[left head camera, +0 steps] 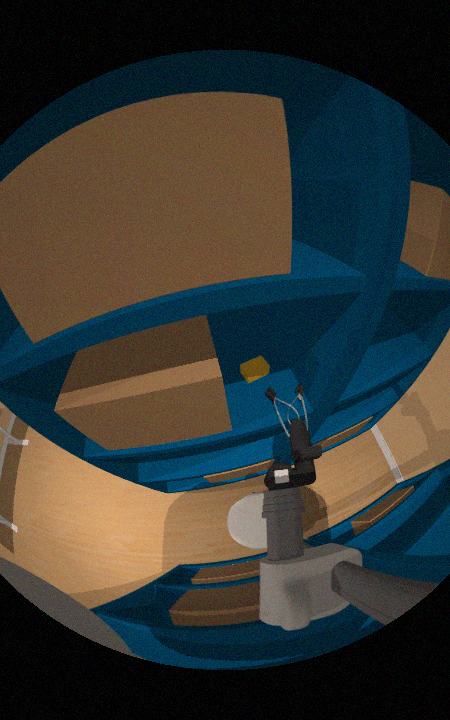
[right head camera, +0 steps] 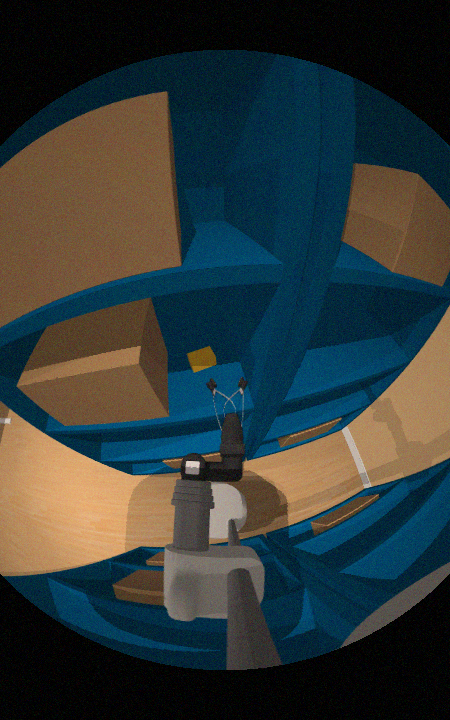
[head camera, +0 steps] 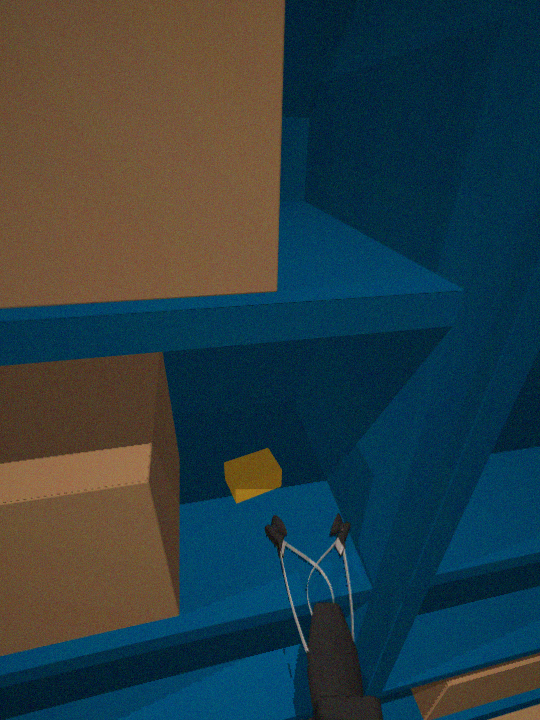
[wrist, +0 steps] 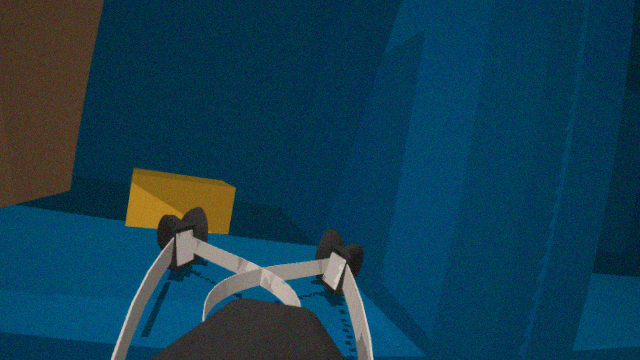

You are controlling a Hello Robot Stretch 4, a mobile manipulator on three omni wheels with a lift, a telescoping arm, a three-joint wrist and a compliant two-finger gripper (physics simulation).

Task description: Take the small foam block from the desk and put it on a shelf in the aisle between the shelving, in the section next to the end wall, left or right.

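Places are measured from the robot's base along level axes (x left, y back, z up), in centimetres.
Where they show: gripper, between the fingertips: (left head camera: 283, 385) (right head camera: 226, 377) (head camera: 305, 516) (wrist: 263, 238); robot's base, origin of its link: (left head camera: 258, 519) (right head camera: 216, 508).
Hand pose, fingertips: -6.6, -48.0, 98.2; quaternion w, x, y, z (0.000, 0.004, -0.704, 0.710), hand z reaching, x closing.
Things, the pixels of their centre, and the offset from my fingertips, as dx, dy, dz. "spot": a spot on its surface instead. Level surfaces: height alone.
- small foam block, middle of its body: (wrist: 179, 200) (head camera: 252, 474) (left head camera: 254, 368) (right head camera: 201, 358) +9.3, -8.3, +0.3
- blue shelf, height of its surface: dz -1.9
- cardboard box, middle of its body: (head camera: 3, 490) (left head camera: 147, 383) (right head camera: 96, 366) +43.0, +4.9, +11.6
- larger box, a spot on its surface: (head camera: 139, 151) spot: +14.4, +13.4, +53.2
- wooden floor, height of its surface: dz -100.9
The small foam block (head camera: 253, 473) (left head camera: 254, 369) (right head camera: 202, 359) (wrist: 200, 195), yellow, rests on a blue shelf (head camera: 232, 558) (left head camera: 249, 411) (right head camera: 191, 395) (wrist: 65, 260), right of a large cardboard box. My gripper (head camera: 308, 528) (left head camera: 285, 391) (right head camera: 227, 384) (wrist: 263, 238) is open, with nothing between its fingertips. It is over the same shelf, in front of the block and to its right. In the wrist view the left fingertip overlaps the block's lower front face; the block lies behind it. The desk does not show.
A cardboard box (head camera: 75, 558) (left head camera: 159, 414) (right head camera: 95, 392) (wrist: 40, 100) stands left on this shelf. A larger box (head camera: 139, 151) stands on the shelf above. A blue upright (head camera: 441, 442) (wrist: 510, 175) rises close to the gripper's right. More shelving (left head camera: 212, 647) shows below, across the wooden floor (left head camera: 106, 530).
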